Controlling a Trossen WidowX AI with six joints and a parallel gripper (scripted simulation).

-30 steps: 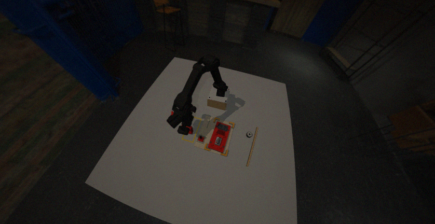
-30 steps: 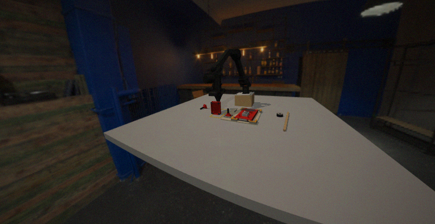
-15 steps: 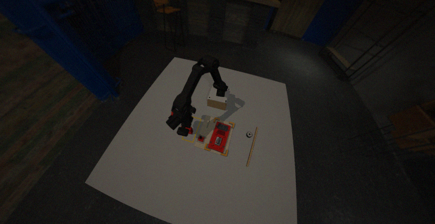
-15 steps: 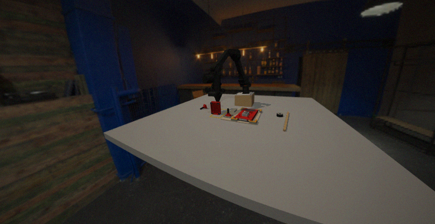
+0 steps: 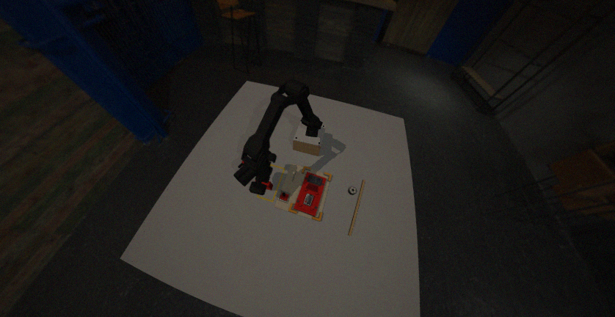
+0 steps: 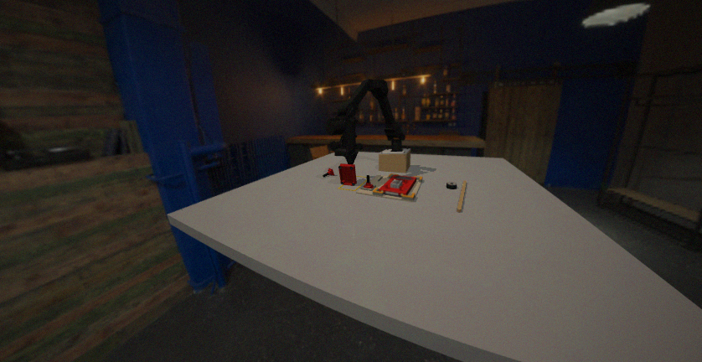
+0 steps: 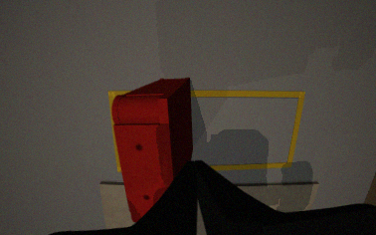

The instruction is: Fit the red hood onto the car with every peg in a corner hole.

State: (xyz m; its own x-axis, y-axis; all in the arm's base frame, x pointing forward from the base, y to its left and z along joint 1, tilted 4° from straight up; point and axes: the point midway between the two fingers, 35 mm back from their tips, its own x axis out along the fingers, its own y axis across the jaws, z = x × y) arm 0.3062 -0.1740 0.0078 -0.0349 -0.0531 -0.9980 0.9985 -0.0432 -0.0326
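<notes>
The red hood is 3 cm below my gripper tip, 1 cm to the right of it and 1 cm ahead of it. The rest, counted from my gripper tip: thin wooden stick: 46 cm to the left, 7 cm below, 3 cm ahead; small wheel: 43 cm to the left, 7 cm below, 5 cm behind.
</notes>
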